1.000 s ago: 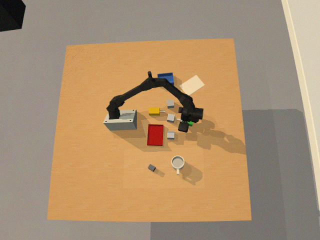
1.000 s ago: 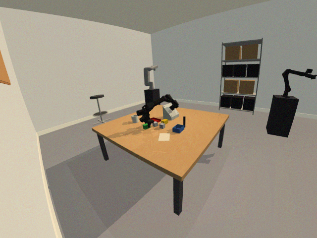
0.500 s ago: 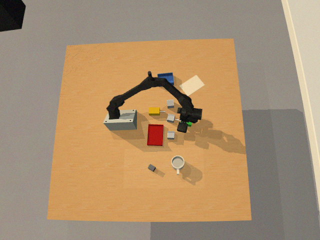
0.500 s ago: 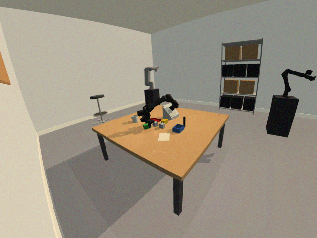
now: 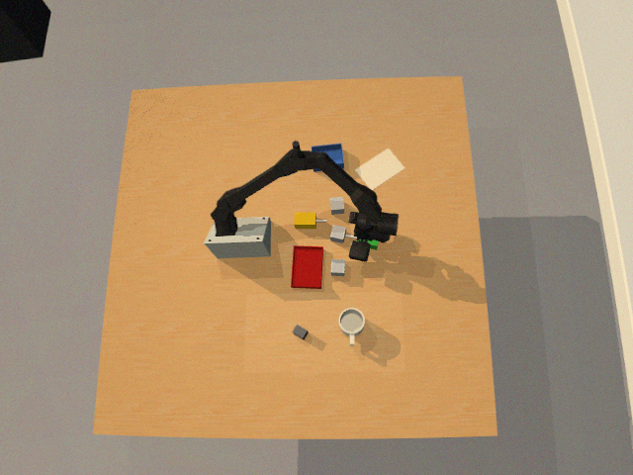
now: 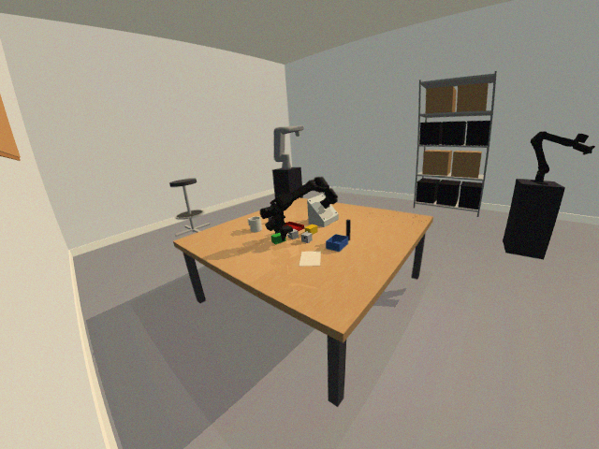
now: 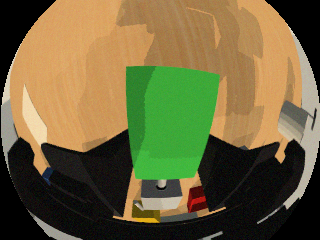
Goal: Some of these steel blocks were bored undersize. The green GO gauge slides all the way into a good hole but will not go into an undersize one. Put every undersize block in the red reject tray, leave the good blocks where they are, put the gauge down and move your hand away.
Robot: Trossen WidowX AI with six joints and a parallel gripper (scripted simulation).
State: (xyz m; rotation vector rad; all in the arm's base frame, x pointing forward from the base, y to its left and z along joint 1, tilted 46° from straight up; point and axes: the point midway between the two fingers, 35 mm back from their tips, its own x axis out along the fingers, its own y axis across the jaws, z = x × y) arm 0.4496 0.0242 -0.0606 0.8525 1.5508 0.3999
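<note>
Right now my gripper tip is 9 cm past the steel block, 9 cm to the left of it and 1 cm below it. Also, from my gripper tip: yellow gauge 17 cm behind, 8 cm to the left, 1 cm above; green GO gauge 1 cm behind, 2 cm above; red reject tray 19 cm behind, 8 cm to the right.
</note>
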